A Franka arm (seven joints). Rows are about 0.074 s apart.
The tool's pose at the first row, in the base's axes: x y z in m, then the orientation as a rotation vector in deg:
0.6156, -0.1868, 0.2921, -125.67, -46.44, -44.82
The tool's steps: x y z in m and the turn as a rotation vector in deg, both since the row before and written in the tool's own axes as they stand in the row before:
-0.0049, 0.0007, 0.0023, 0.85, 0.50, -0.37
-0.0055, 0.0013, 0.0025, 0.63, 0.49, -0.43
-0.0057, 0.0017, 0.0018, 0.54, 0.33, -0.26
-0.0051, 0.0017, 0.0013, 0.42, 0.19, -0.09
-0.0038, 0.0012, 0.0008, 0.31, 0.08, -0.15
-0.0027, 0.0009, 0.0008, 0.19, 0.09, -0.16
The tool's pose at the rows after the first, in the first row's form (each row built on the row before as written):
0.6137, -0.1871, 0.2870, -124.55, -46.81, -45.04
0.6120, -0.1877, 0.2811, -123.61, -47.20, -45.40
0.6103, -0.1891, 0.2753, -122.88, -47.45, -45.56
0.6088, -0.1907, 0.2702, -122.38, -47.55, -45.56
0.6076, -0.1919, 0.2665, -122.02, -47.75, -45.54
0.6069, -0.1926, 0.2637, -121.76, -47.93, -45.60

